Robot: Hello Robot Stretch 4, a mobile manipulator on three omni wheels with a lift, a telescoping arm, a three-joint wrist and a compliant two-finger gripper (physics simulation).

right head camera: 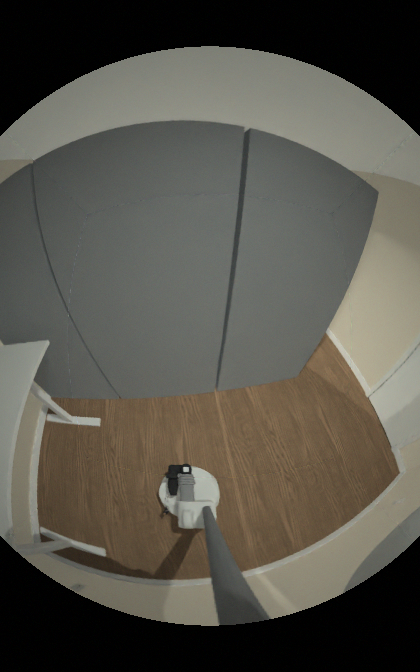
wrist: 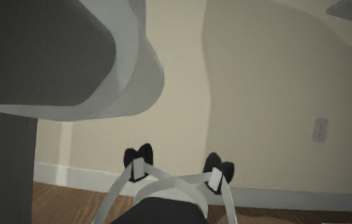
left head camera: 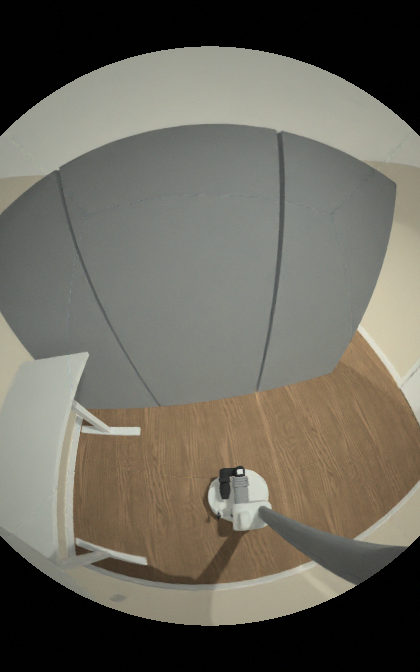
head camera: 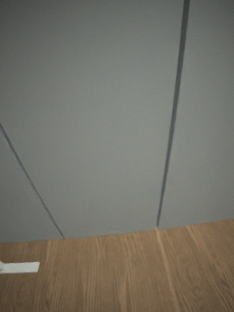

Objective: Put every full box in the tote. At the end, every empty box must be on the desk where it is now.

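Observation:
My gripper [wrist: 179, 160] is open in the wrist view, its two black fingertips wide apart with no object between them. The wall and the floor show behind it. A white desk [left head camera: 35, 430] [right head camera: 14, 390] stands at the left edge of both side head views, with part of its top and its legs showing. In the head camera view a white desk foot [head camera: 22, 267] shows at the lower left. No full box, empty box or tote shows in these views.
A large grey panelled surface [head camera: 100, 125] [left head camera: 185, 275] [right head camera: 150, 275] stands in front, beyond the wooden floor [head camera: 110, 270] [left head camera: 310, 435] [right head camera: 280, 440]. A beige wall [wrist: 270, 100] with an outlet [wrist: 320, 130] and white baseboard [wrist: 280, 199] shows in the wrist view.

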